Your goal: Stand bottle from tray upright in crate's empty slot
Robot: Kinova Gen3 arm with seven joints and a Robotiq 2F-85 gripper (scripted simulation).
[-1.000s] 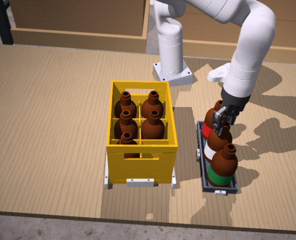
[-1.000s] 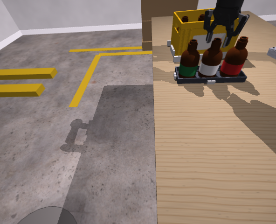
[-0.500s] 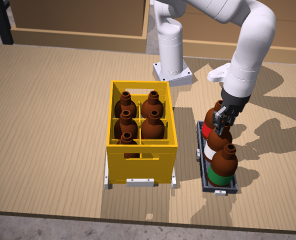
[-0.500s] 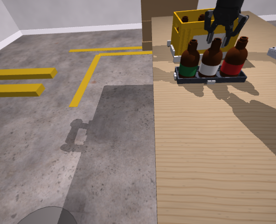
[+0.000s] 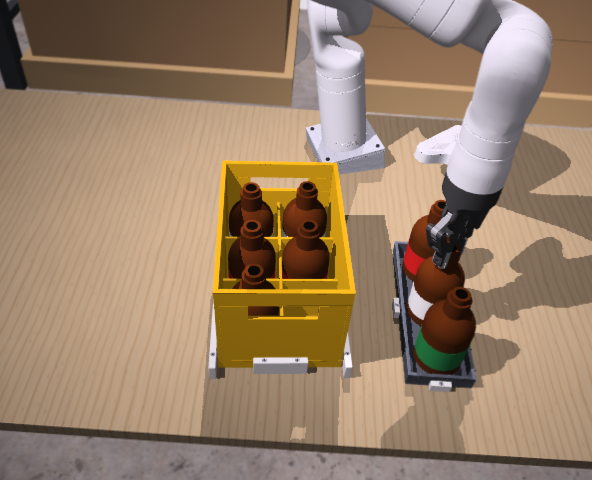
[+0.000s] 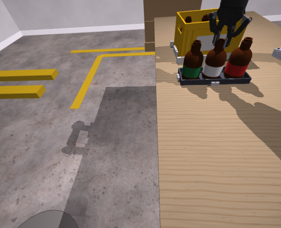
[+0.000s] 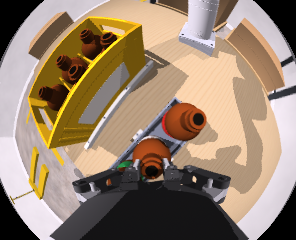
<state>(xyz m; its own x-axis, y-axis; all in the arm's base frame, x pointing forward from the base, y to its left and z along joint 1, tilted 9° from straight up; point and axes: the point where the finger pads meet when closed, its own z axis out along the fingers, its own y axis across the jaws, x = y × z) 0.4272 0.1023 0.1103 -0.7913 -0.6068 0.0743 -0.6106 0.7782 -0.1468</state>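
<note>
My gripper is now 90 mm short of the green-banded bottle, 10 mm to the left of it and 70 mm above it. Round my hand: red-labelled bottle (90 mm behind, 10 mm to the left, 70 mm below); tray (140 mm below); yellow crate (50 mm behind, 240 mm to the right, 70 mm below).
</note>
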